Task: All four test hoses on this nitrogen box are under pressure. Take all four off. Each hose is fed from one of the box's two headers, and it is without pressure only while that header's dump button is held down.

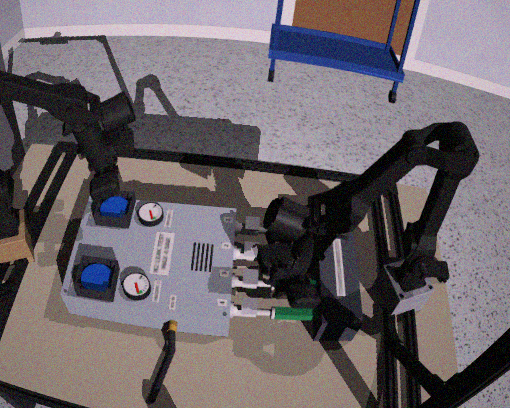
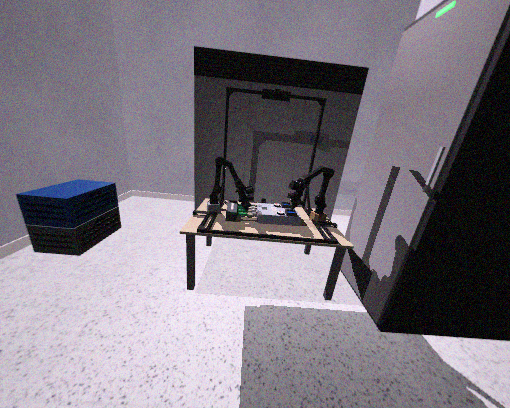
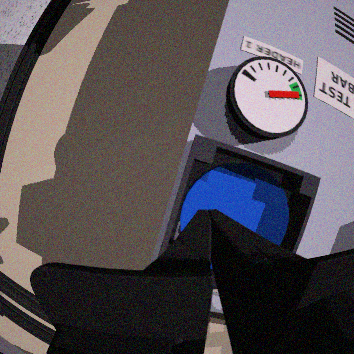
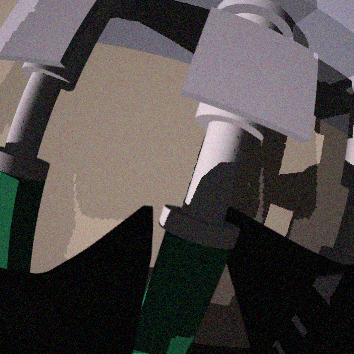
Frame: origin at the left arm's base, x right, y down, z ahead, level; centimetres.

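Seen in the pictures: left gripper, between the fingertips: [image 2: 291, 209] [image 3: 206, 218]; right gripper, between the fingertips: [image 1: 272, 290] [image 2: 247, 210]; left arm's base, origin of its link: [image 1: 7, 227] [image 2: 319, 212]; right arm's base, origin of its link: [image 1: 409, 277] [image 2: 213, 202].
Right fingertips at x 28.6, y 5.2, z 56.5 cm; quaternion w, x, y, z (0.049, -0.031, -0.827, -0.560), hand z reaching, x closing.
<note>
Pixels of each thing's top centre, then the offset from my right fingertips to it. "spot": a spot on its surface instead.
- grey nitrogen box, a spot on its surface: [image 1: 184, 227] spot: dz -13.4, dx -17.5, dy -4.8 cm
- blue header 1 dump button, centre of its top: [image 3: 237, 220] [image 1: 114, 208] dz -27.6, dx -25.8, dy -6.4 cm
- header 1 gauge, a spot on its surface: [image 3: 268, 96] [image 1: 149, 211] spot: dz -19.9, dx -22.8, dy -6.3 cm
- second blue button, centre of its top: [image 1: 96, 277] dz -34.9, dx -8.3, dy -6.4 cm
- green hose, a spot on its surface: [image 4: 182, 281] spot: dz +1.4, dx +0.6, dy -3.2 cm
- black hose with a brass end, a spot on its surface: [image 1: 170, 325] spot: dz -22.7, dx +3.1, dy -1.6 cm
- dark bin, a spot on its surface: [image 1: 338, 267] spot: dz +13.5, dx +2.0, dy -4.8 cm
The grey nitrogen box [image 1: 184, 227] [image 2: 271, 210] lies on the table. My left gripper [image 1: 108, 194] [image 3: 206, 218] [image 2: 293, 199] is shut and empty, its tips pressed on the blue header 1 dump button [image 1: 114, 206] [image 3: 228, 200]. The header 1 gauge [image 1: 150, 213] [image 3: 268, 96] has its needle at the green mark. The second blue button [image 1: 95, 277] and its gauge [image 1: 136, 285] are untouched. My right gripper [image 1: 290, 275] [image 4: 186, 216] [image 2: 247, 202] is shut on a green hose [image 4: 182, 281] at port 3. Another green hose [image 1: 294, 313] [image 4: 10, 218] sits in port 4. The upper ports are partly hidden by the arm.
A black hose with a brass end [image 1: 170, 325] enters the box's front edge. A dark bin [image 1: 338, 267] stands right of the ports. A blue cart [image 1: 334, 46] stands on the floor behind. A blue and black crate stack [image 2: 81, 214] lies far left.
</note>
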